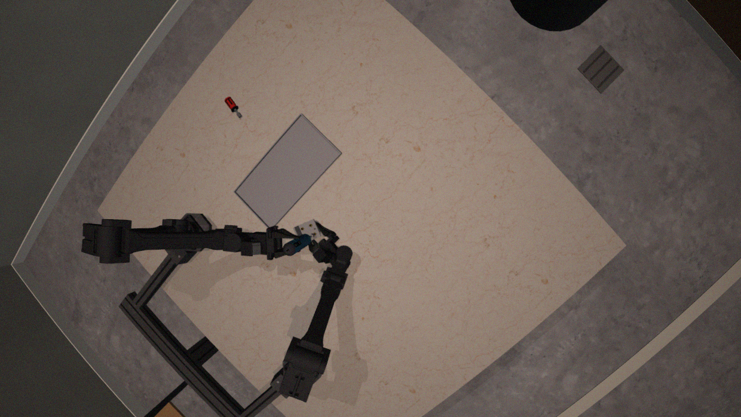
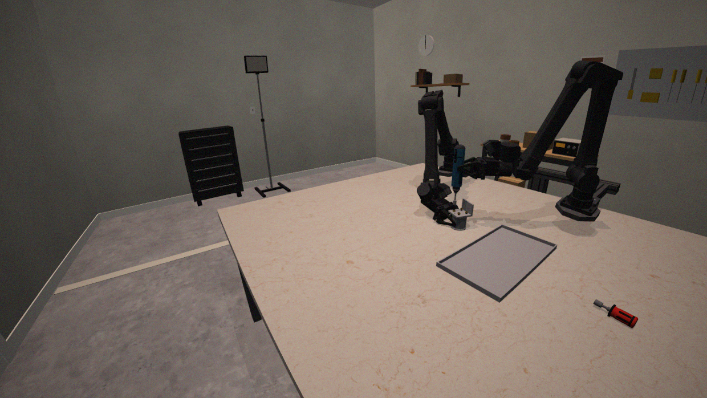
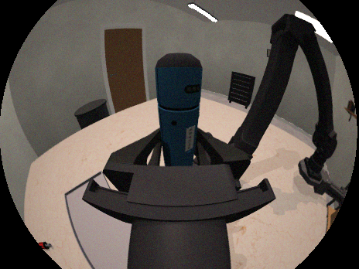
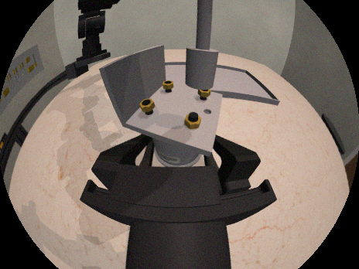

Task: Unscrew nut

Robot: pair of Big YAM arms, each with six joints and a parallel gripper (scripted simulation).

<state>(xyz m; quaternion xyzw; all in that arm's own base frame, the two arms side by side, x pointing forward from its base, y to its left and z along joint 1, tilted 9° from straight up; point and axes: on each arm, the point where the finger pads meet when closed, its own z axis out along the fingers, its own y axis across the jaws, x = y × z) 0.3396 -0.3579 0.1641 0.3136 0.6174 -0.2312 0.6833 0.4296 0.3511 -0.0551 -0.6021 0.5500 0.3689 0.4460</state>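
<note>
My right gripper is now 1 cm below the joint module. The rest, counted from my right hand: flat grey tray 5 cm ahead, 24 cm to the left, 2 cm below; red-handled screwdriver 5 cm ahead, 58 cm to the left, 1 cm below; grey bracket 5 cm above.
</note>
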